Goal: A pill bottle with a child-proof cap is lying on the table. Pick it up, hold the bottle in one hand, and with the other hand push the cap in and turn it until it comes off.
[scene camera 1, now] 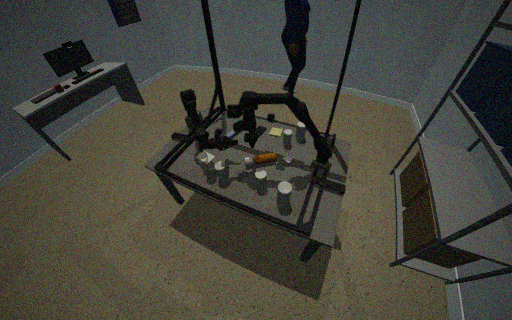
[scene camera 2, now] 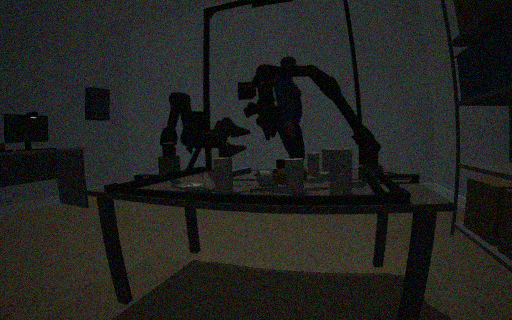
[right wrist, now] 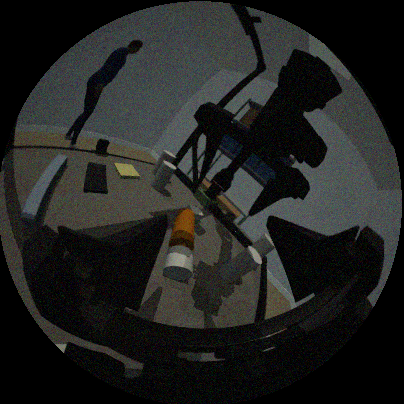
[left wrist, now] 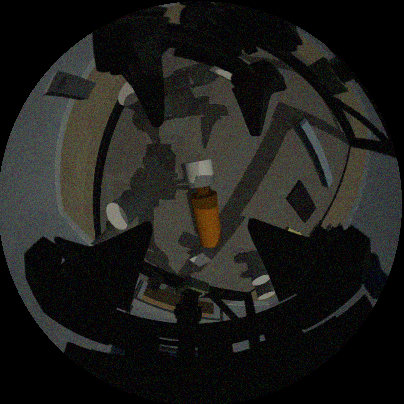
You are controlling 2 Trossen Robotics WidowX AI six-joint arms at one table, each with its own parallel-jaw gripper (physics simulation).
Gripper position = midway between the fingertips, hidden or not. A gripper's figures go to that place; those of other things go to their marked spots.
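My right gripper [right wrist: 219,220] is 10 cm from the lens. I see my left gripper [right wrist: 225,199] at 17 cm from the lens, and there is also an orange pill bottle [right wrist: 182,233], which is 24 cm from the lens.
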